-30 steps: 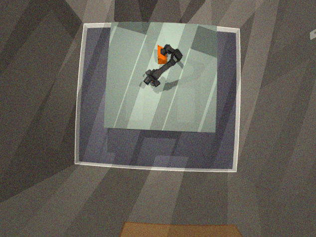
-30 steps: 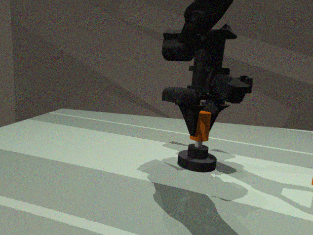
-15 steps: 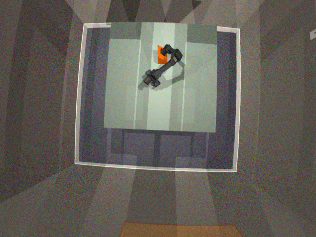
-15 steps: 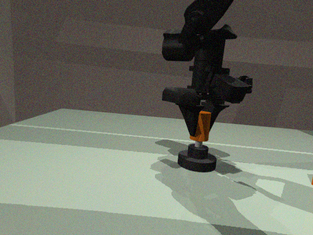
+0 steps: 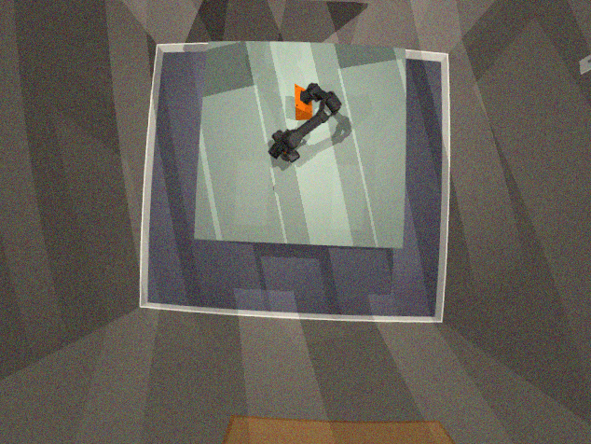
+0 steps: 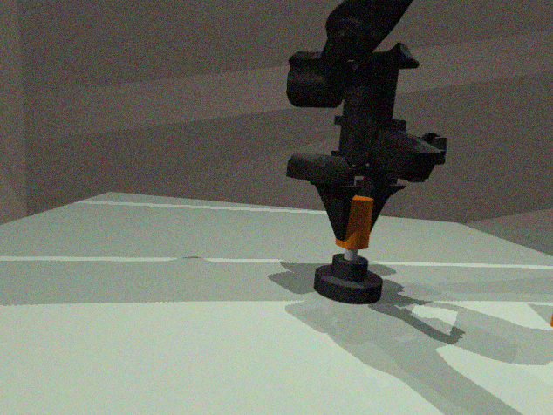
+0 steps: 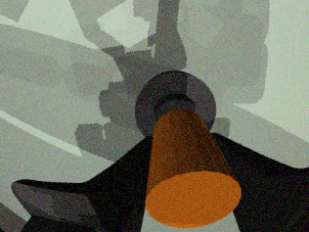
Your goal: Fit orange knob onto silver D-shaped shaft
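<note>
Right now the round pedestal is 40 mm below my gripper tip. From my gripper tip the other things lie so: orange knob 30 mm above.
</note>
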